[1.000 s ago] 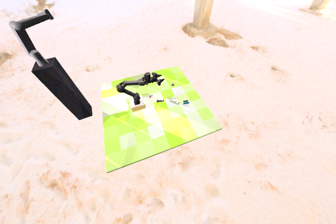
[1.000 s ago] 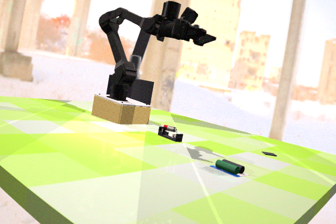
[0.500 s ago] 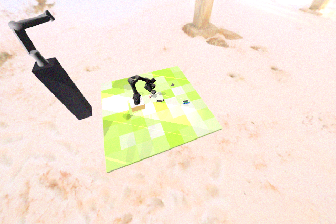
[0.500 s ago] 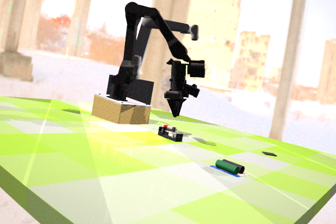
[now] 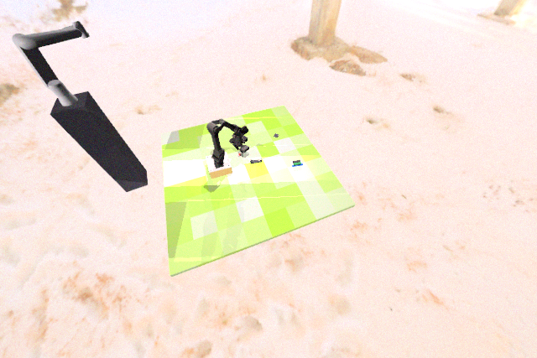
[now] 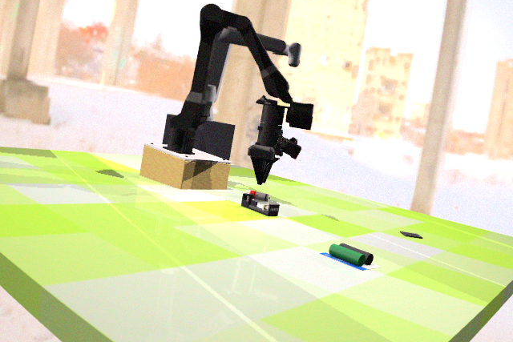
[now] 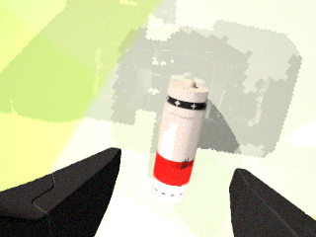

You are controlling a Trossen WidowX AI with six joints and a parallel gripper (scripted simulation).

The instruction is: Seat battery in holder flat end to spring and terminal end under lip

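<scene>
Right now the battery is 3 cm below my gripper tip. Also, from my gripper tip: black flat piece (39 cm ahead, 8 cm to the left, 4 cm below).
</scene>
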